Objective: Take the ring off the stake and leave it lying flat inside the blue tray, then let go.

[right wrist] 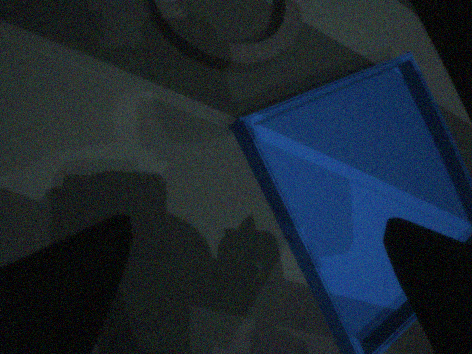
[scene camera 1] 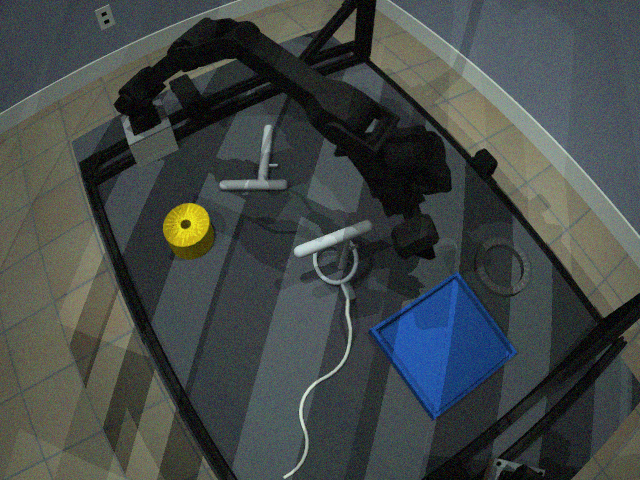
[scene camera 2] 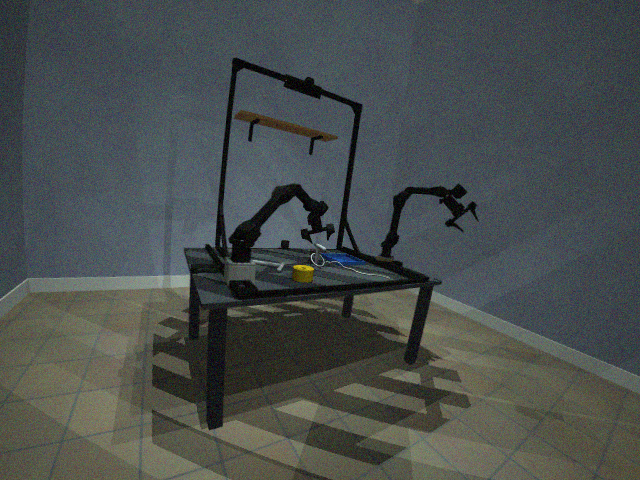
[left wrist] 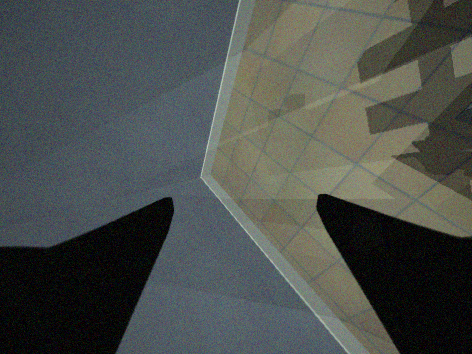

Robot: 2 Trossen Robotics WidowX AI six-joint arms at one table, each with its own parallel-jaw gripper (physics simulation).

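Frame: origin at the left arm's base, x ahead, y right, z down, level; millimetres.
Where they show: left gripper, between the fingertips: [scene camera 2: 471, 226] [left wrist: 245, 202]; right gripper, between the fingertips: [right wrist: 260, 229] [scene camera 2: 319, 242]; left arm's base, origin of its link: [scene camera 2: 385, 256]; right arm's base, origin of its link: [scene camera 1: 144, 120] [scene camera 2: 240, 260].
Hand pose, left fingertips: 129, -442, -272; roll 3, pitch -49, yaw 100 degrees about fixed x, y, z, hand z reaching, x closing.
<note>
Things, the pixels of their top centre, and the offset from my left fingertips, as dx, dy, dz. "pt": a spot on its surface instead. Level surfaces: height alone.
- pale cord, a spot on its surface: [scene camera 1: 349, 330] pt +226, +632, +296
- stake, centre of its top: [scene camera 1: 334, 235] [scene camera 2: 319, 244] +295, +737, +205
- blue tray, centre of its top: [right wrist: 397, 187] [scene camera 1: 448, 342] [scene camera 2: 343, 257] +60, +668, +296
- grey ring, centre of its top: [scene camera 1: 504, 265] -10, +852, +304
- yellow cylinder, centre of its top: [scene camera 1: 185, 224] [scene camera 2: 303, 267] +560, +695, +269
- white T-shaped piece, centre of its top: [scene camera 1: 256, 152] [scene camera 2: 266, 262] +523, +909, +299
- table, height of its surface: dz +319
A white ring [scene camera 1: 336, 282] [scene camera 2: 311, 259] with a pale cord [scene camera 1: 349, 330] trailing from it is at the stake [scene camera 1: 333, 238] [scene camera 2: 320, 246], under its white crossbar; the dark post shows inside the ring in scene camera 1. The blue tray [scene camera 1: 465, 341] [scene camera 2: 341, 258] [right wrist: 350, 145] is empty, at lower right of the stake in scene camera 1. My right gripper [scene camera 1: 408, 227] [scene camera 2: 319, 239] [right wrist: 260, 229] is open and empty, above the table to the right of the stake; one finger is partly hidden in scene camera 1. My left gripper [scene camera 2: 469, 224] [left wrist: 245, 202] is open and empty, high and beyond the table.
A grey ring [scene camera 1: 480, 266] [right wrist: 255, 52] lies beside the tray. A yellow cylinder [scene camera 1: 187, 225] [scene camera 2: 302, 273] stands farther left. A white T-shaped piece [scene camera 1: 265, 155] is behind it. A black frame [scene camera 2: 225, 155] rises over the table [scene camera 1: 268, 341], with a wooden shelf [scene camera 2: 284, 125] on the wall.
</note>
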